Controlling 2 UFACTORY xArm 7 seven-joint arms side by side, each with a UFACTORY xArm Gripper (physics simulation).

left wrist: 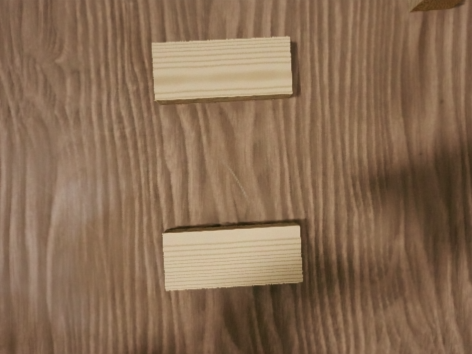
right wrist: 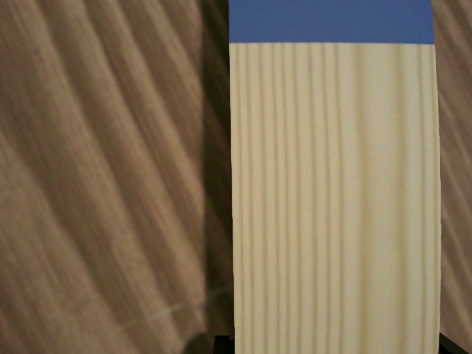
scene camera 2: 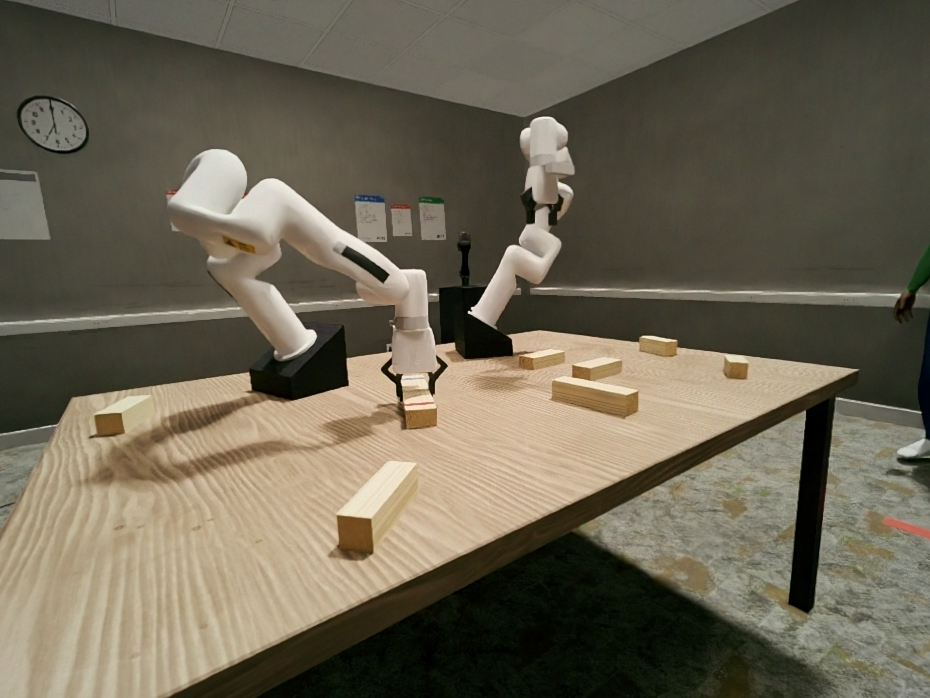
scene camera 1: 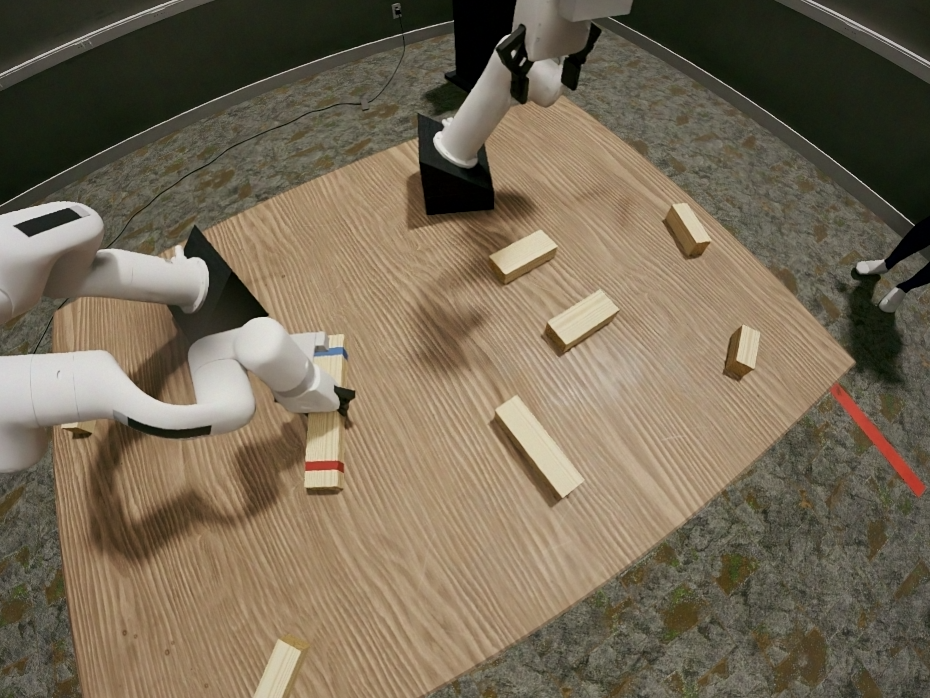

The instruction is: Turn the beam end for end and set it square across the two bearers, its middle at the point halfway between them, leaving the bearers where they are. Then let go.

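Frame: origin at the left arm's base, x ahead, y left, z up, level; millimetres.
Seen in the pictures: left gripper, between the fingertips: point(scene camera 2: 542, 225) point(scene camera 1: 544, 92); right gripper, between the fingertips: point(scene camera 1: 327, 410); left arm's base, origin of its link: point(scene camera 1: 455, 150); right arm's base, origin of its link: point(scene camera 2: 296, 346) point(scene camera 1: 193, 286).
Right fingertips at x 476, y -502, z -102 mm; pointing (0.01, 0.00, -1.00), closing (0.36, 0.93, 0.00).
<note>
Pixels of each thing's top centre, then the offset from my right fingertips to it.
- beam, centre of its top: point(scene camera 1: 324, 405) point(scene camera 2: 415, 389) 2 mm back, 1 mm left, 21 mm up
- long loose block, centre of its top: point(scene camera 1: 539, 444) point(scene camera 2: 592, 384) 241 mm ahead, 333 mm left, 30 mm up
- more, centre of its top: point(scene camera 2: 125, 404) 270 mm back, 577 mm right, 30 mm up
The beam point(scene camera 1: 323, 443) point(scene camera 2: 419, 413) point(right wrist: 335, 200) lies on the table, away from the bearers. In scene camera 1 its blue band is at the upper end and its red band at the lower end. My right gripper point(scene camera 1: 324, 412) point(scene camera 2: 416, 394) is shut on the beam near its middle, one finger against each side; part of the grip is hidden by the arm. The bearers are two pale parallel blocks: one bearer point(scene camera 1: 523, 256) point(scene camera 2: 541, 359) and the other bearer point(scene camera 1: 582, 320) point(scene camera 2: 597, 368). My left gripper point(scene camera 1: 544, 86) point(scene camera 2: 541, 217) is open and empty, high up.
A long loose block point(scene camera 1: 538, 447) point(scene camera 2: 594, 395) lies below the bearers in scene camera 1. Two short blocks point(scene camera 1: 687, 229) point(scene camera 1: 742, 350) lie to their right. Another block point(scene camera 1: 281, 666) point(scene camera 2: 377, 503) lies near the front edge, and one more point(scene camera 2: 123, 414) at the far left.
</note>
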